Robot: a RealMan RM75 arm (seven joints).
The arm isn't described. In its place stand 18 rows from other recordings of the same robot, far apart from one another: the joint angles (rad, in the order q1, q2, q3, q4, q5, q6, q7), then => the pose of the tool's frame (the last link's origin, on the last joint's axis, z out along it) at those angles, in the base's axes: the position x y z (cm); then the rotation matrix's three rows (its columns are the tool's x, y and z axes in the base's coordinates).
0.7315, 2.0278, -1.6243, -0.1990, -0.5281, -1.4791, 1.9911 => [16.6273 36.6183 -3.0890], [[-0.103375 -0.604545 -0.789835], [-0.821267 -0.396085 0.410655], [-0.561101 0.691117 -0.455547]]
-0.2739, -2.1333, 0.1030, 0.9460, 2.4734, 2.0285, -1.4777 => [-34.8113 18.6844 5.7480], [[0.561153 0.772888 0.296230], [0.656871 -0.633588 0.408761], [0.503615 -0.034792 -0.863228]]
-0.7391, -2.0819, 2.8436, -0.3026, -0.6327, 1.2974, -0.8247 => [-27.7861 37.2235 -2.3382], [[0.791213 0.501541 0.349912], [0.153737 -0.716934 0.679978], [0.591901 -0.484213 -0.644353]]
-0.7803, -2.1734, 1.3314, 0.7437, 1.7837, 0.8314, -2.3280 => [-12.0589 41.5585 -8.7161], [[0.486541 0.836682 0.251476], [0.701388 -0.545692 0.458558], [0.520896 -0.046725 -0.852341]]
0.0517, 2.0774, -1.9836, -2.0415, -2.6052, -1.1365, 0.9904 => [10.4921 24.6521 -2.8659], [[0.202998 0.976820 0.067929], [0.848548 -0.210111 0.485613], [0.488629 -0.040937 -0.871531]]
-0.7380, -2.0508, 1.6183, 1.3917, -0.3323, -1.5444, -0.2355 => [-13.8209 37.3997 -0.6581], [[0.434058 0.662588 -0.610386], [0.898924 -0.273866 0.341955], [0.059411 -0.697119 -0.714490]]
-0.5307, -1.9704, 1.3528, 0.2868, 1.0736, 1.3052, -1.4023 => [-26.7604 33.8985 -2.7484], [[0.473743 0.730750 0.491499], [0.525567 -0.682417 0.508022], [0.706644 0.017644 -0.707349]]
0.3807, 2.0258, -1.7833, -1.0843, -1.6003, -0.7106, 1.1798 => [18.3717 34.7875 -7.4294], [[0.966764 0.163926 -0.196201], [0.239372 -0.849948 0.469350], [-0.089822 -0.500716 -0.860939]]
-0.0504, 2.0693, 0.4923, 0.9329, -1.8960, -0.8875, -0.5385 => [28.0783 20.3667 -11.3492], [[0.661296 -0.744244 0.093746], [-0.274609 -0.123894 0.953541], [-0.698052 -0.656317 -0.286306]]
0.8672, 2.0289, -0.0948, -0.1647, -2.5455, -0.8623, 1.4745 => [27.4339 41.2024 -5.2222], [[0.661400 -0.749937 -0.012043], [-0.613404 -0.550087 0.566692], [-0.431608 -0.367423 -0.823842]]
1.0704, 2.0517, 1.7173, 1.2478, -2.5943, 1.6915, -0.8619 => [3.7996 38.8946 -0.6371], [[0.883700 0.039972 0.466344], [-0.071954 -0.972901 0.219739], [0.462490 -0.227739 -0.856877]]
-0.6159, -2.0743, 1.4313, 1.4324, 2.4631, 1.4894, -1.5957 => [-13.6027 35.9321 -0.4440], [[0.866024 -0.416276 -0.276978], [-0.345461 -0.898628 0.270416], [-0.361468 -0.138502 -0.922040]]
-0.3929, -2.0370, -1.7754, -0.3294, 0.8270, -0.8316, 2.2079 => [-34.5160 33.7799 -3.2774], [[0.648726 0.757628 0.071798], [0.390979 -0.412741 0.822667], [0.652909 -0.505614 -0.563972]]
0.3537, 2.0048, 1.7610, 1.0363, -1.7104, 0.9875, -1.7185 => [23.7829 36.3484 0.0030], [[0.963968 -0.212091 -0.160573], [-0.093625 -0.835485 0.541478], [-0.248999 -0.506934 -0.825238]]
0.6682, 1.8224, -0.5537, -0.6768, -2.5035, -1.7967, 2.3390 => [29.7246 34.0917 10.1431], [[0.270686 -0.962650 -0.005842], [-0.955323 -0.269364 0.121663], [-0.118693 -0.027351 -0.992554]]
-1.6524, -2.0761, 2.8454, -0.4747, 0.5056, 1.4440, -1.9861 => [-2.8204 44.2426 -3.2728], [[0.877976 0.410408 -0.246423], [0.437951 -0.896475 0.067323], [-0.193282 -0.167029 -0.966821]]
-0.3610, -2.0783, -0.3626, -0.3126, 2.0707, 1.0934, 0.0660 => [-31.0934 28.3891 -8.4733], [[0.817368 0.546599 0.182042], [0.058761 -0.393430 0.917475], [0.573112 -0.739217 -0.353696]]
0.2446, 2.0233, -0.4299, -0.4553, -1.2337, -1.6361, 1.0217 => [34.5794 26.9586 11.5118], [[0.450222 -0.755866 -0.475360], [0.198965 -0.434060 0.878638], [-0.870467 -0.490162 -0.045033]]
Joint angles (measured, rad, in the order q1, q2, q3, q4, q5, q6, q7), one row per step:
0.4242 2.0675 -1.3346 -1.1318 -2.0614 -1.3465 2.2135
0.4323 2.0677 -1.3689 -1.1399 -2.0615 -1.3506 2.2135
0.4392 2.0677 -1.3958 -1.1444 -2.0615 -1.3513 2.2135
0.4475 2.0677 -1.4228 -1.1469 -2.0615 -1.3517 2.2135
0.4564 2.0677 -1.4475 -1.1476 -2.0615 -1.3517 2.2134
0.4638 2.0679 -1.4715 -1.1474 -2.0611 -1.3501 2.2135
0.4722 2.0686 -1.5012 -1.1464 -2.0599 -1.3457 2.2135
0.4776 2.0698 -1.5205 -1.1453 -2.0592 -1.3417 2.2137
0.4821 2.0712 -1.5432 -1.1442 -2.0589 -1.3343 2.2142
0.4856 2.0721 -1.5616 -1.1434 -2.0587 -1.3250 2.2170
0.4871 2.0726 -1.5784 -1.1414 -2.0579 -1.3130 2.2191
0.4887 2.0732 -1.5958 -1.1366 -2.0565 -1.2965 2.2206
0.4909 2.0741 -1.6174 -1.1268 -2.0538 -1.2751 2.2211
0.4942 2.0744 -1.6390 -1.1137 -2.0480 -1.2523 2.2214
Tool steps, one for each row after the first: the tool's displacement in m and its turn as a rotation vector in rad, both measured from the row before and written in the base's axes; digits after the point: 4 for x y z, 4 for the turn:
-0.0065 -0.0022 -0.0056 -0.0274 -0.0122 0.0316
-0.0047 -0.0016 -0.0045 -0.0199 -0.0098 0.0236
-0.0046 -0.0016 -0.0047 -0.0206 -0.0100 0.0234
-0.0042 -0.0014 -0.0044 -0.0192 -0.0094 0.0214
-0.0035 -0.0016 -0.0044 -0.0175 -0.0087 0.0185
-0.0040 -0.0021 -0.0056 -0.0197 -0.0099 0.0215
-0.0026 -0.0014 -0.0038 -0.0122 -0.0059 0.0134
-0.0024 -0.0017 -0.0044 -0.0115 -0.0072 0.0140
-0.0019 -0.0010 -0.0035 -0.0058 -0.0056 0.0090
-0.0009 -0.0008 -0.0032 -0.0022 -0.0047 0.0059
-0.0005 -0.0005 -0.0035 0.0005 -0.0044 0.0044
0.0001 -0.0008 -0.0047 -0.0002 -0.0054 0.0036
0.0004 -0.0006 -0.0048 0.0000 -0.0039 0.0014

